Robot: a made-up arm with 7 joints. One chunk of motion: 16 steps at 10 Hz.
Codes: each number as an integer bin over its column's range. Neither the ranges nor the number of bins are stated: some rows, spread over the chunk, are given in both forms.
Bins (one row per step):
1: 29 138 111 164 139 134 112
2: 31 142 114 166 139 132 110
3: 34 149 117 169 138 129 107
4: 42 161 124 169 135 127 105
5: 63 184 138 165 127 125 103
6: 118 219 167 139 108 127 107
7: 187 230 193 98 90 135 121
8: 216 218 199 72 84 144 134
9: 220 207 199 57 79 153 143
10: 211 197 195 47 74 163 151
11: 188 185 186 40 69 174 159
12: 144 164 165 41 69 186 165
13: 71 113 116 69 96 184 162
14: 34 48 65 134 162 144 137
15: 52 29 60 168 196 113 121
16: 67 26 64 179 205 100 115
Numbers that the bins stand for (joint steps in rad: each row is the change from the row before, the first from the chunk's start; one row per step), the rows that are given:
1: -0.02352 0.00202 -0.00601 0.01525 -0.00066 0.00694 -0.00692
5: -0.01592 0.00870 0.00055 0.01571 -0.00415 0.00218 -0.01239
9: 0.01918 0.01204 0.01538 -0.03385 -0.01807 0.01700 0.01192
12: 0.00219 0.00580 0.00712 -0.04119 -0.02098 0.03447 0.02529
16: -0.01502 -0.01423 -0.01744 0.02213 0.01849 -0.01106 -0.00510
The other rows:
2: -0.02307 0.00260 -0.00528 0.01616 -0.00066 0.00588 -0.00814
3: -0.02240 0.00362 -0.00455 0.01754 -0.00095 0.00429 -0.00996
4: -0.02061 0.00536 -0.00285 0.01754 -0.00182 0.00324 -0.01118
6: -0.00362 0.01378 0.00760 0.00378 -0.00966 0.00324 -0.00996
7: 0.01180 0.01537 0.01393 -0.01504 -0.01488 0.00747 -0.00145
8: 0.01828 0.01363 0.01538 -0.02696 -0.01662 0.01224 0.00645
10: 0.01716 0.01058 0.01441 -0.03844 -0.01953 0.02229 0.01678
11: 0.01202 0.00884 0.01222 -0.04165 -0.02098 0.02812 0.02165
13: -0.01413 -0.00160 -0.00480 -0.02834 -0.01314 0.03341 0.02347
14: -0.02240 -0.01104 -0.01720 0.00148 0.00601 0.01224 0.00827
15: -0.01838 -0.01379 -0.01841 0.01708 0.01588 -0.00418 -0.00145

